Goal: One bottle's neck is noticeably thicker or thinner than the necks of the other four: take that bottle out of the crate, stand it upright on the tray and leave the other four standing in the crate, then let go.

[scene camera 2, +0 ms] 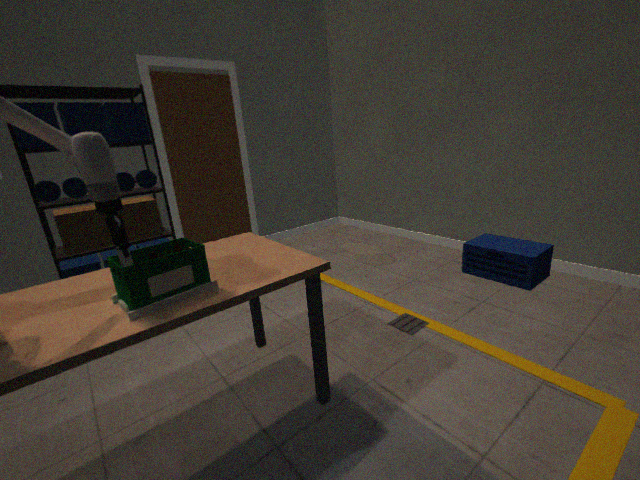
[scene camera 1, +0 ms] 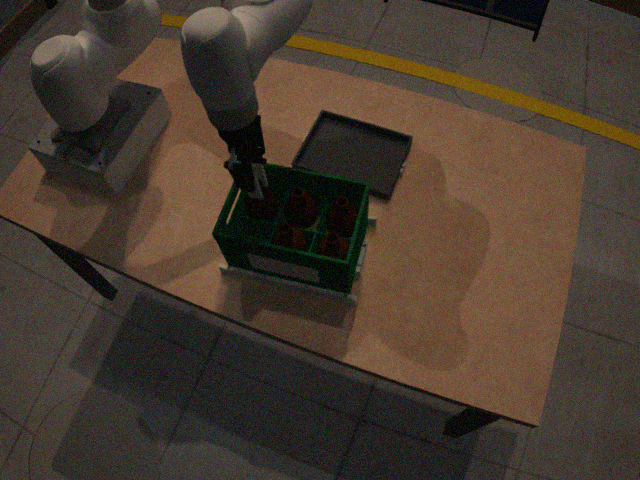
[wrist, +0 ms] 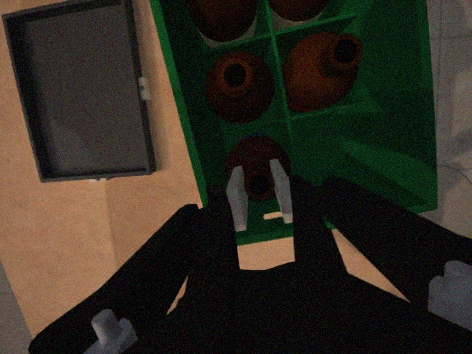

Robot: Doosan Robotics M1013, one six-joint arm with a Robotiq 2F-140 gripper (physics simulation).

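The green crate stands on the table and holds five brown bottles. My gripper reaches down into its back left compartment in scene camera 1 and is shut on the neck of the bottle there. That bottle is upright inside the crate. Beside it stand a back middle bottle, a back right bottle, a front middle bottle and a front right bottle. The grey tray is empty. Neck thicknesses are hard to compare.
The tray lies behind the crate in scene camera 1, close to its back wall. Pale strips edge the crate's foot. The crate's walls and dividers rise around the bottles. The arm's base block stands at the table's left end.
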